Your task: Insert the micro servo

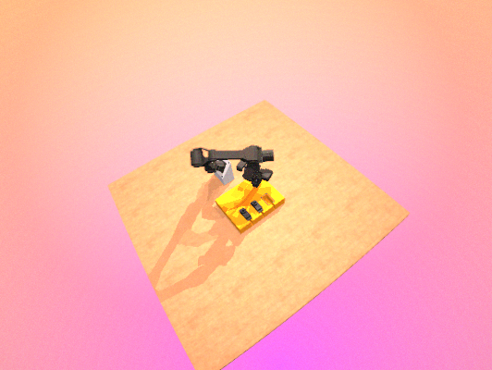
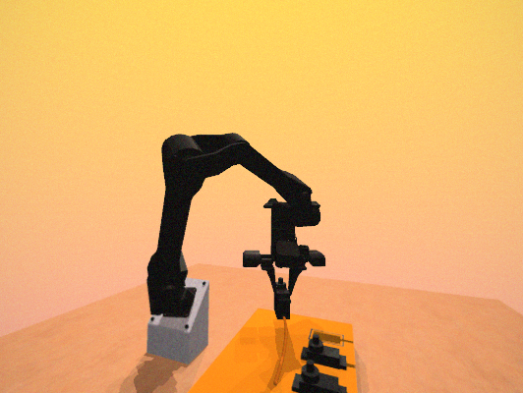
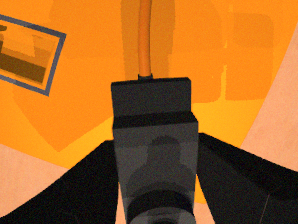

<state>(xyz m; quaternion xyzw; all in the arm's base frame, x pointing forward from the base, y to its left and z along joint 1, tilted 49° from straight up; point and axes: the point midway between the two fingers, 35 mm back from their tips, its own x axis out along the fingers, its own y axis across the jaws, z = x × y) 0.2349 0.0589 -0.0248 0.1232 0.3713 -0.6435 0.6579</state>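
Now: the orange deck 100 mm below my gripper tip, 70 mm to the right of it and 20 mm behind it.
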